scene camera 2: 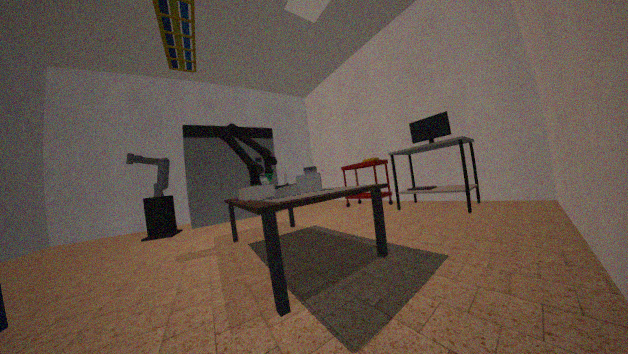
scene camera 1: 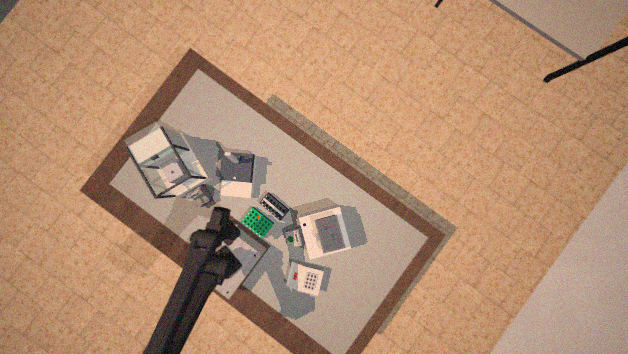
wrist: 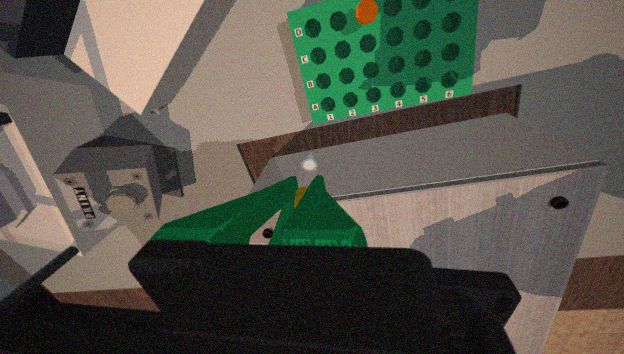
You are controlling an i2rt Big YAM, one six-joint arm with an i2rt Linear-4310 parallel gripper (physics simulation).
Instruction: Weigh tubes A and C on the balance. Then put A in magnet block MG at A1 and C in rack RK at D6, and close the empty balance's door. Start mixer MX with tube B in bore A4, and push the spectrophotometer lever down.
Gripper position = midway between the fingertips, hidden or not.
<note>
I see my gripper (wrist: 308,185), a glass-box balance (wrist: 52,118) and a PRINT button (wrist: 108,182).
</note>
